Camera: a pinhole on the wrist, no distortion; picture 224 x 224 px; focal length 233.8 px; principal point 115.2 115.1 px. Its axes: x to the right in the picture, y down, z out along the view. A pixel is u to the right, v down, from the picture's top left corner.
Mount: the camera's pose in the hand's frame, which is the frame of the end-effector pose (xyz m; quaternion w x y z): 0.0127 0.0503 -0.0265 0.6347 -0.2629 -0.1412 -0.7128
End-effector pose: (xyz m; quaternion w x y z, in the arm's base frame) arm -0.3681 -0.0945 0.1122 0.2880 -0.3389 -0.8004 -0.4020
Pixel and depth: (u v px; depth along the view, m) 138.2 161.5 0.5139
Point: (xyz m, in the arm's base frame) -0.3655 0.4346 0.1766
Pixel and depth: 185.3 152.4 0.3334
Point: -0.3927 0.2538 0.1139
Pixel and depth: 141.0 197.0 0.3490
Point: -0.3940 0.2731 0.2056
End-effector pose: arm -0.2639 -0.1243 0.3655 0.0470 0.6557 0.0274 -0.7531
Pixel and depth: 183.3 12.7 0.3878
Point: -0.6038 -0.3493 0.5050
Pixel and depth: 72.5 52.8 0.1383
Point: -0.3254 -0.2826 0.3744
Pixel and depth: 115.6 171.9 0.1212
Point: -0.3293 -0.2435 0.3128
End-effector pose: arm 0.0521 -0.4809 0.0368 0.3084 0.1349 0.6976 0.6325
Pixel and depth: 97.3 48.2 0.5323
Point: 0.2416 -0.1076 0.4196
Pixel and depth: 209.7 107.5 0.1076
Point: 0.0679 -0.3838 0.0985
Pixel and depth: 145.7 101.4 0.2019
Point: 0.0874 -0.3113 0.1587
